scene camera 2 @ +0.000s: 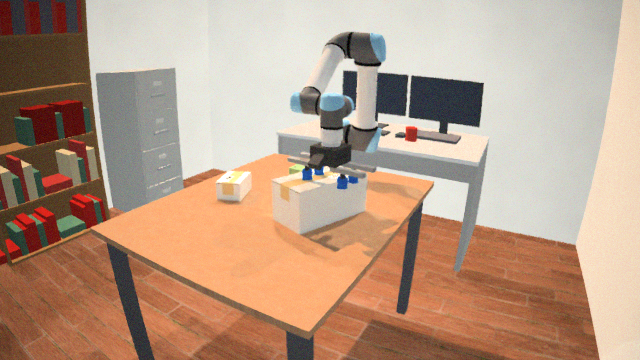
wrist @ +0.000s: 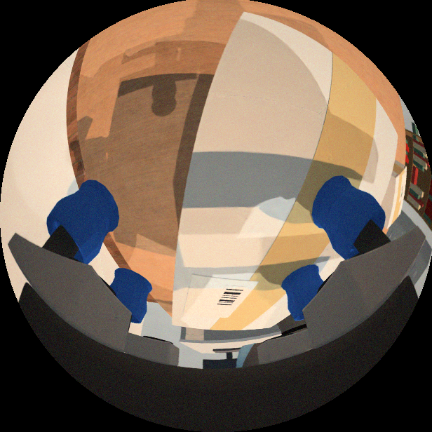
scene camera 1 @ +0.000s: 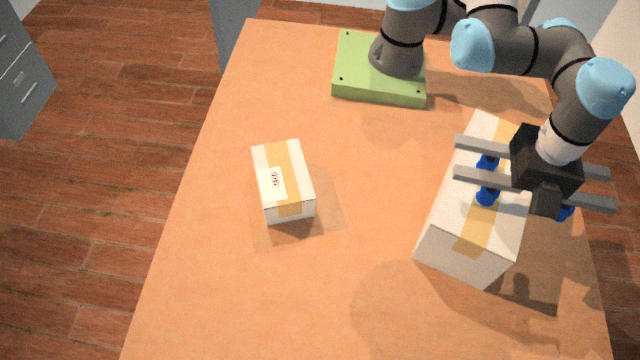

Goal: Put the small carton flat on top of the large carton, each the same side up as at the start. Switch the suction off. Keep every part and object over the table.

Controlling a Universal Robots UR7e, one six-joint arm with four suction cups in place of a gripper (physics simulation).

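Frame: origin at the arm's base, x left, y ahead, z down, level; metres.
Seen in the pictures: hand, its tool point: (scene camera 2: 330, 180); arm's base, origin of its link: (scene camera 1: 395, 59).
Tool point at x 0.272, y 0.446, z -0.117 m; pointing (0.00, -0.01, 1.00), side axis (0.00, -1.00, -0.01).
Pixels of each thing's top centre, then the offset from my tool point to it. Level surfaces: height alone.
- small carton, centre of its top: (scene camera 1: 281, 171) (scene camera 2: 233, 176) dx -0.457, dy +0.020, dz +0.077 m
- large white taped carton, centre of its top: (scene camera 1: 494, 175) (scene camera 2: 321, 176) dx -0.051, dy -0.021, dz +0.002 m
- table, height of its surface: dz +0.150 m
The small carton (scene camera 1: 306, 185) (scene camera 2: 240, 191) stands flat on the table, label and tape up, apart from the large carton. The large white taped carton (scene camera 1: 450, 215) (scene camera 2: 325, 205) (wrist: 255, 120) stands on the table, tape up, with its label in the wrist view. My suction gripper (scene camera 1: 522, 197) (scene camera 2: 330, 177) is low over the large carton. Two blue cups are over its taped top, at or just above it; the other two hang beyond its long side. Whether any cup touches is hard to tell. Nothing hangs from the cups.
The table (scene camera 1: 240, 280) (scene camera 2: 225, 250) carries the green base plate (scene camera 1: 355, 90) with the arm on it. The table's right edge runs close to the large carton. A desk (scene camera 2: 450, 152) with monitors, a filing cabinet (scene camera 2: 117, 130) and a bookshelf (scene camera 2: 50, 90) stand beyond the table.
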